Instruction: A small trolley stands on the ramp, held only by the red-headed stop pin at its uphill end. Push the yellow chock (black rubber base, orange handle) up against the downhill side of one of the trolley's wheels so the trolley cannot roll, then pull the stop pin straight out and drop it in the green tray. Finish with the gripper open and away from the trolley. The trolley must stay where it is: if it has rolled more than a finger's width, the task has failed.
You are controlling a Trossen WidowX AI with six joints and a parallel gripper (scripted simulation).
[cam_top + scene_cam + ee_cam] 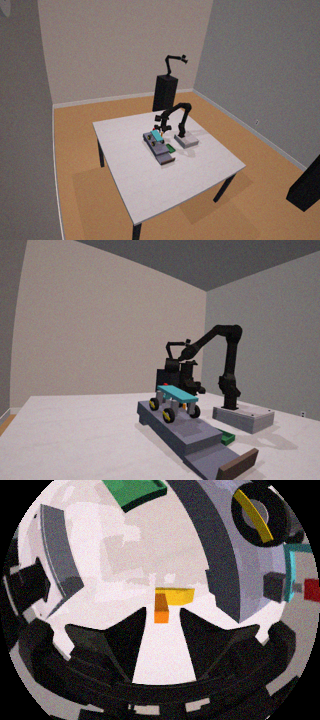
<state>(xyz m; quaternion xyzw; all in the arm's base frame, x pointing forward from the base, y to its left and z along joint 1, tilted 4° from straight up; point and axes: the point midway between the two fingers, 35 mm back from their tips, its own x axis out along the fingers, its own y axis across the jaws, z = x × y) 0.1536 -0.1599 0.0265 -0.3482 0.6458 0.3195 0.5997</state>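
The yellow chock is 2 cm ahead of my gripper tip, 1 cm to the right of it and 3 cm below it. From my gripper tip the other things lie so: grey ramp (17 cm ahead, 9 cm to the left); then trolley (17 cm ahead, 9 cm to the left, 6 cm above); then stop pin (13 cm ahead, 1 cm to the right, 8 cm above).
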